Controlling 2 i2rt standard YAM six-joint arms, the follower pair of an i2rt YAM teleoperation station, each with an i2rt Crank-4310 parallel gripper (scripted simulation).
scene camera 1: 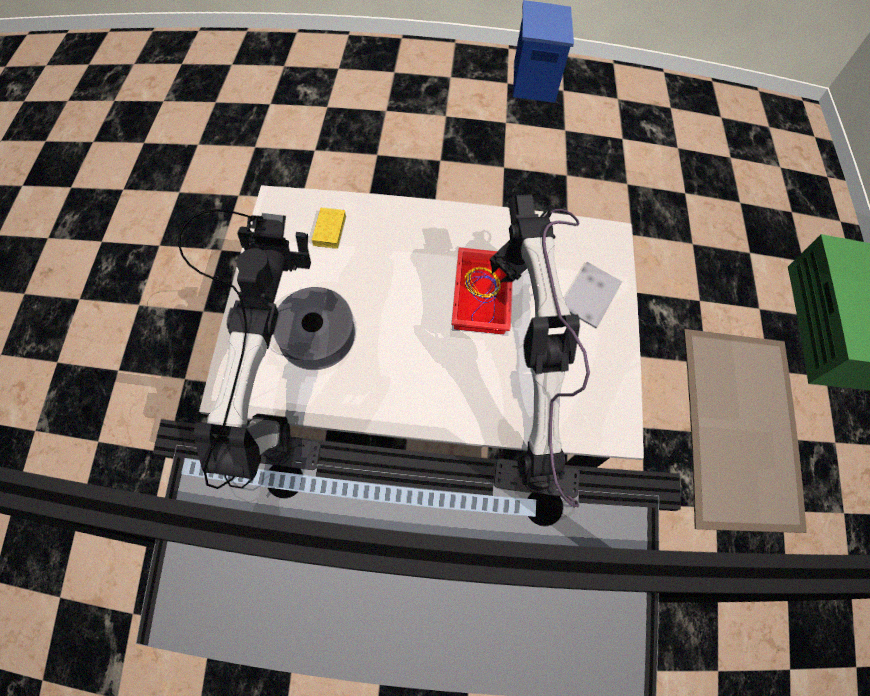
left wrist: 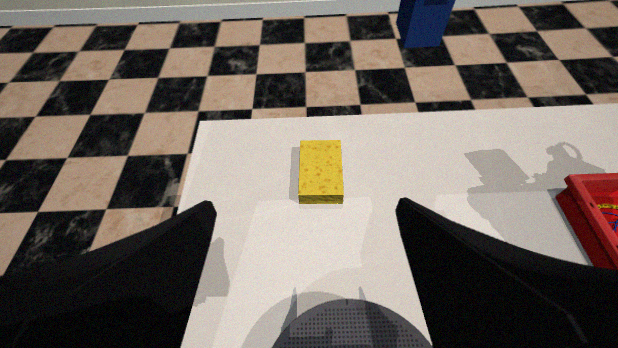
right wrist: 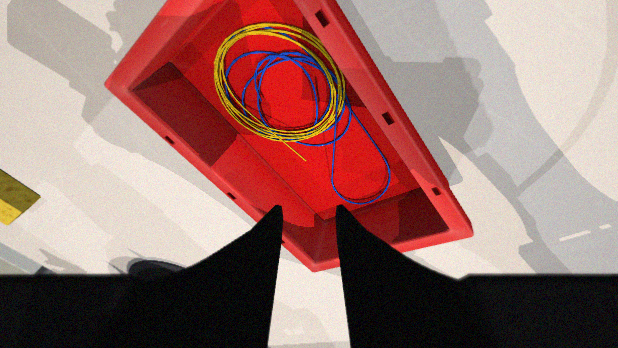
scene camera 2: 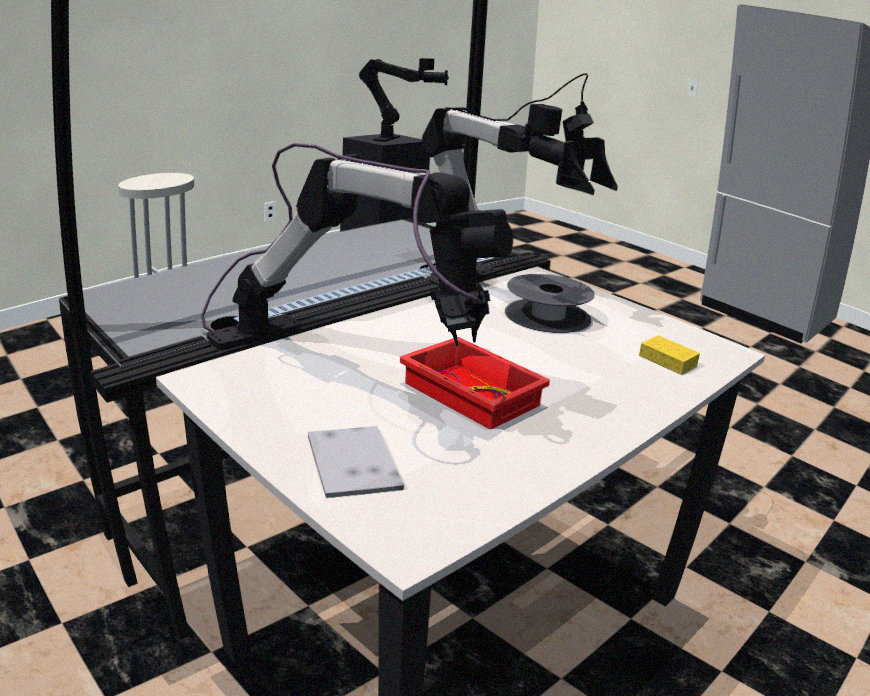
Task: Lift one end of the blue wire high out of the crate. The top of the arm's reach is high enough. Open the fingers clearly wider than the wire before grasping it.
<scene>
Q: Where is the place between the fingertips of the left gripper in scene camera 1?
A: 287,232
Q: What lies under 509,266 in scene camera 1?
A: The right gripper.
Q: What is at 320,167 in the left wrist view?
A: A yellow sponge.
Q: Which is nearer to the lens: the flat grey plate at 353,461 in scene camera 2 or the red crate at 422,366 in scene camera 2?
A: The flat grey plate.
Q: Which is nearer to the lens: the dark spool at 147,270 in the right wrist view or the red crate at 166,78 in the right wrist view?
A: The red crate.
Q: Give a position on a yellow sponge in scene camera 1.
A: At 327,233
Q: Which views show the left gripper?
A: Scene camera 1, the left wrist view and scene camera 2 only.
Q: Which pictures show the flat grey plate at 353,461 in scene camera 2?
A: Scene camera 1 and scene camera 2 only.
</scene>
